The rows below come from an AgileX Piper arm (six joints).
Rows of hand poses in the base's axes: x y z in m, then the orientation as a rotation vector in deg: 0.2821 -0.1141 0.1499 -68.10 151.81 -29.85; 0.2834 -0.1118 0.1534 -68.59 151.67 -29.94; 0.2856 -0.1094 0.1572 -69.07 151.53 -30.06; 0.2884 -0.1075 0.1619 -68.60 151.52 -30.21; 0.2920 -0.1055 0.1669 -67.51 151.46 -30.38; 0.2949 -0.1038 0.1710 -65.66 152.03 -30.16; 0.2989 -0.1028 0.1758 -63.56 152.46 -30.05; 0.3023 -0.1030 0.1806 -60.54 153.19 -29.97; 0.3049 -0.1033 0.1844 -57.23 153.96 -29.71; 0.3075 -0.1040 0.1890 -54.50 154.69 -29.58
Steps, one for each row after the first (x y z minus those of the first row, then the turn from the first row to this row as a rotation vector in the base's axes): 0.0013 0.0023 0.0035 -0.14 0.10 0.31; 0.0035 0.0047 0.0073 -0.29 0.19 0.62; 0.0063 0.0066 0.0120 -0.29 -0.05 0.36; 0.0099 0.0086 0.0170 -0.15 -0.62 -0.22; 0.0128 0.0103 0.0211 0.27 -0.96 -1.44; 0.0168 0.0113 0.0259 0.68 -1.52 -2.75; 0.0202 0.0111 0.0307 1.19 -2.21 -4.72; 0.0228 0.0108 0.0345 1.85 -2.91 -6.86; 0.0254 0.0101 0.0391 2.30 -3.38 -8.69
